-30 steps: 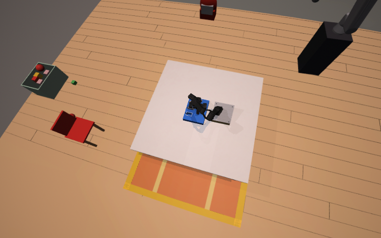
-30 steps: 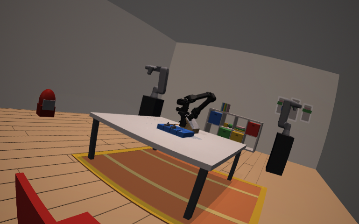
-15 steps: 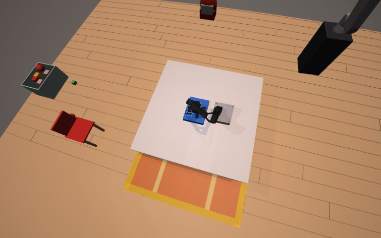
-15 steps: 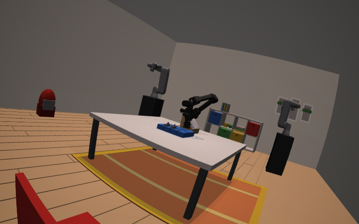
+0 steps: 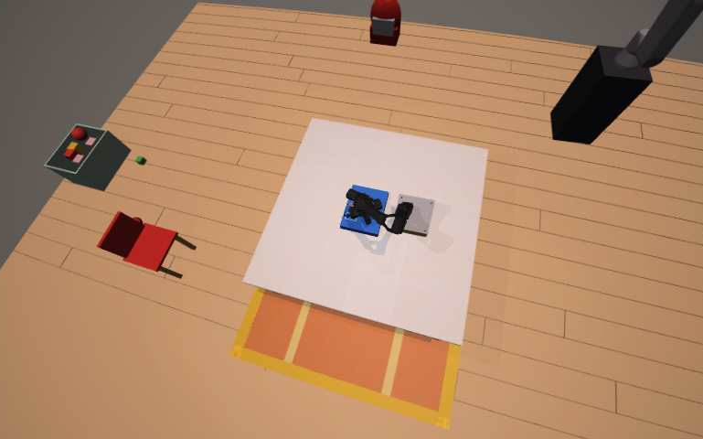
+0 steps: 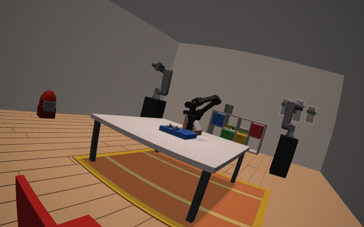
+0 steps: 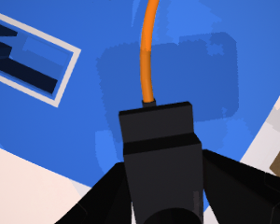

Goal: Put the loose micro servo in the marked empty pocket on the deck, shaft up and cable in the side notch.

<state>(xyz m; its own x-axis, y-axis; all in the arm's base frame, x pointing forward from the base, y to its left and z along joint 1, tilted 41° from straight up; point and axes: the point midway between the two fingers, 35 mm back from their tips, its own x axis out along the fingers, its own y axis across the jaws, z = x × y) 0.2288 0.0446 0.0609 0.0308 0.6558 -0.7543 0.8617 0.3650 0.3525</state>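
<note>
My gripper tip is 10 cm above the blue deck, 7 cm to the left of it and 2 cm past it.
</note>
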